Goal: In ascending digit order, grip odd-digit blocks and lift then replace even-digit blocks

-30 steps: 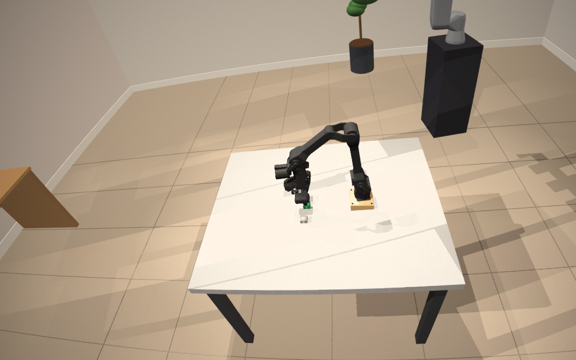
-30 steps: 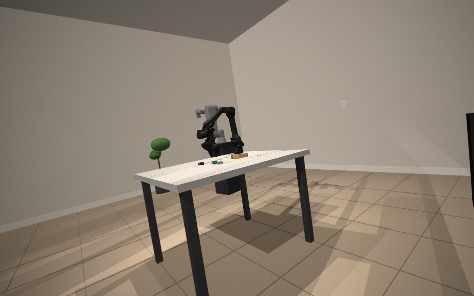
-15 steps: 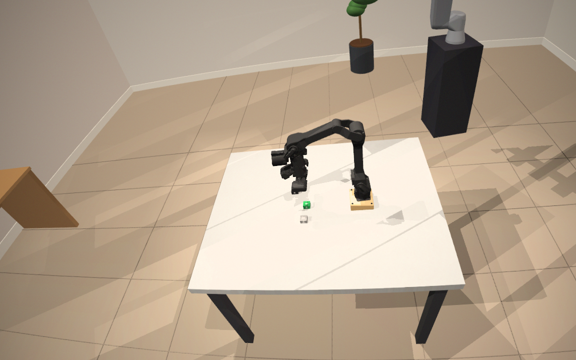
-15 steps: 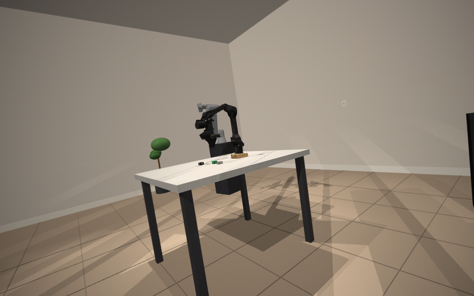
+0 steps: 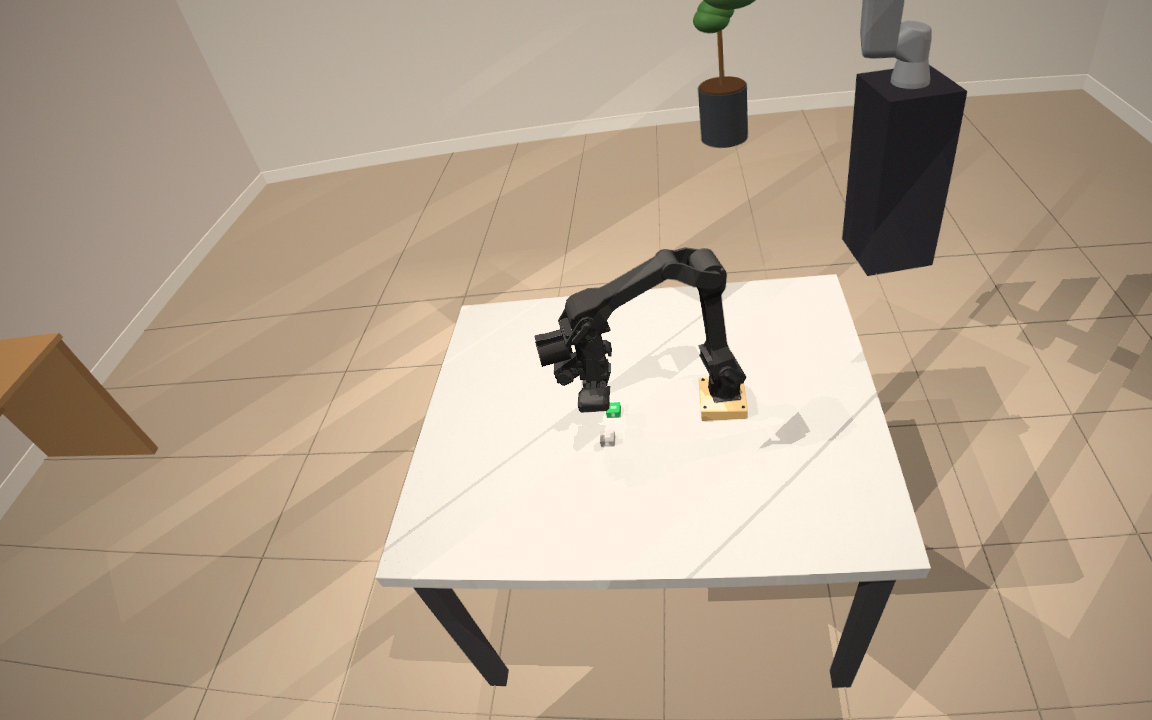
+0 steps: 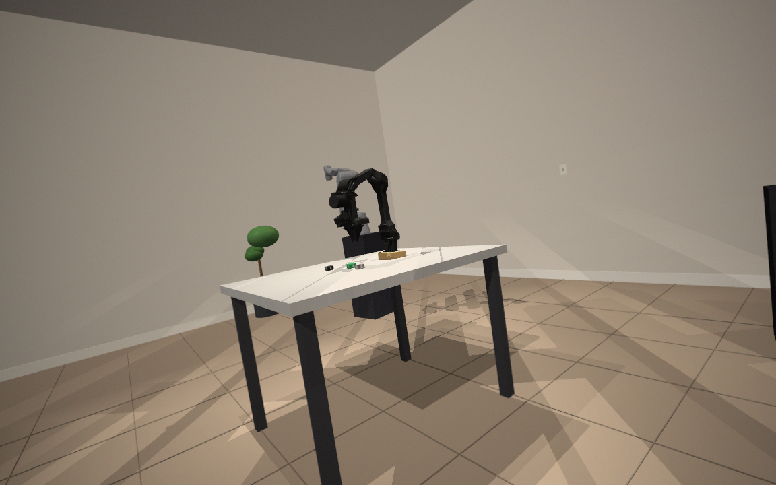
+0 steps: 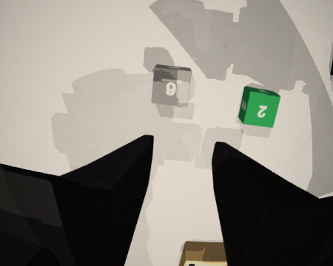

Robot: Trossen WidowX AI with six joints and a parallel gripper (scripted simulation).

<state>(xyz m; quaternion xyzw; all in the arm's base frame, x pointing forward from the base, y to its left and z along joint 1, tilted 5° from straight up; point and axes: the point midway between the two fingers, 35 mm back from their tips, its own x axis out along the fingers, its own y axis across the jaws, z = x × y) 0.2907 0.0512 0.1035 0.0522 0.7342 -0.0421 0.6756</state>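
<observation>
My gripper tip is 1 cm to the right of the grey block and 11 cm above it. Round my gripper tip: green block 2 cm behind, 8 cm to the right, 11 cm below; black block 3 cm ahead, 19 cm to the right, 11 cm below.
</observation>
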